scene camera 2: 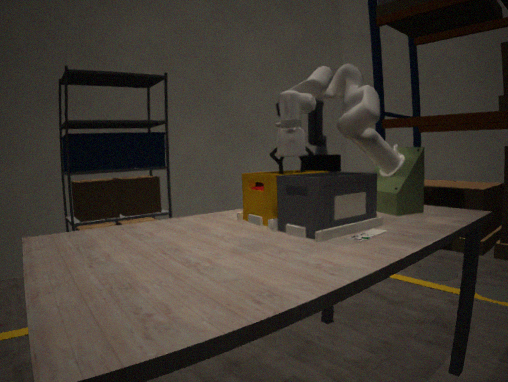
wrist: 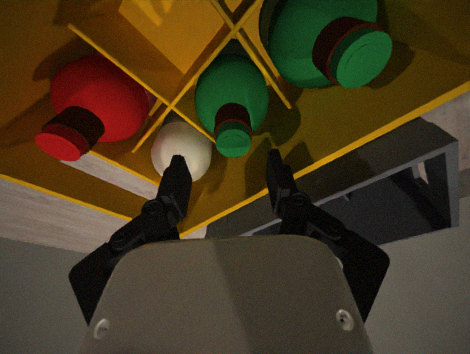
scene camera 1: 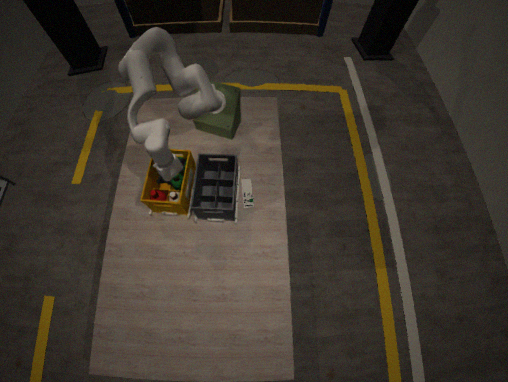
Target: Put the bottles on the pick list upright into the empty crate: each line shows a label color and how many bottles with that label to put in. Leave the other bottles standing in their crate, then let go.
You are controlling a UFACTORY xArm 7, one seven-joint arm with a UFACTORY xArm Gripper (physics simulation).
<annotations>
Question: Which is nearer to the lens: the white bottle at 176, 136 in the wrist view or the green bottle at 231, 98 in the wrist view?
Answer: The green bottle.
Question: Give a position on a red bottle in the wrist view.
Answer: At 95, 100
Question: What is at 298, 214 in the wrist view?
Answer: The gripper.
</annotations>
